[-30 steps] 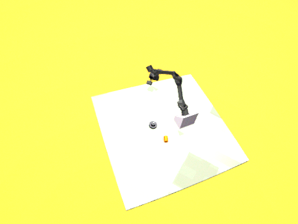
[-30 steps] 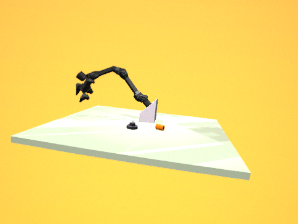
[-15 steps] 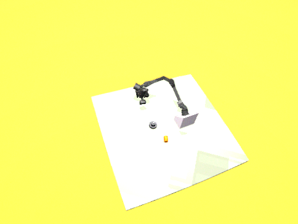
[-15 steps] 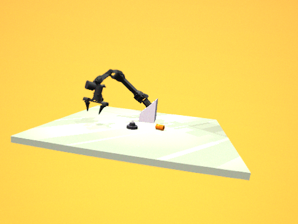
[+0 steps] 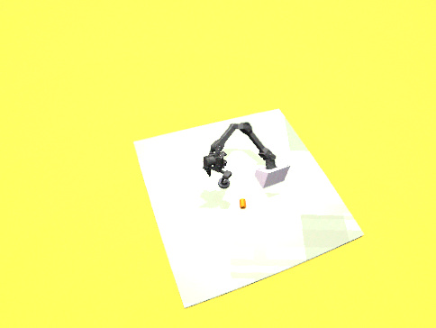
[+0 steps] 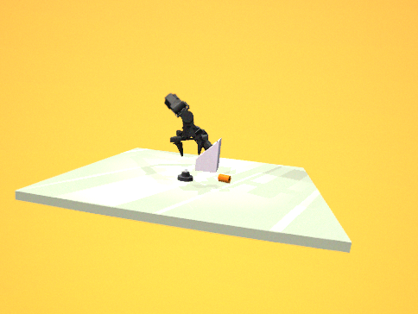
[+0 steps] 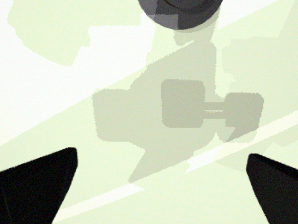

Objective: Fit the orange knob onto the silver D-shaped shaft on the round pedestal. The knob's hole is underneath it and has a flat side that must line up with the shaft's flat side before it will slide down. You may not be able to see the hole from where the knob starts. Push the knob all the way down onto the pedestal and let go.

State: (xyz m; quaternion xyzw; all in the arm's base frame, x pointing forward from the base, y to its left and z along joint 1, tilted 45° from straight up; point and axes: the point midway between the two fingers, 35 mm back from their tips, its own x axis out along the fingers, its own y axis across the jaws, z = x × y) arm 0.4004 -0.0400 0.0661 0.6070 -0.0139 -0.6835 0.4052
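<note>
Now: the orange knob 170 mm to the left of my gripper tip, 130 mm below it and 130 mm behind it. From my gripper tip the other things lie so: dark round pedestal: 120 mm below, 90 mm behind, 30 mm to the right.
</note>
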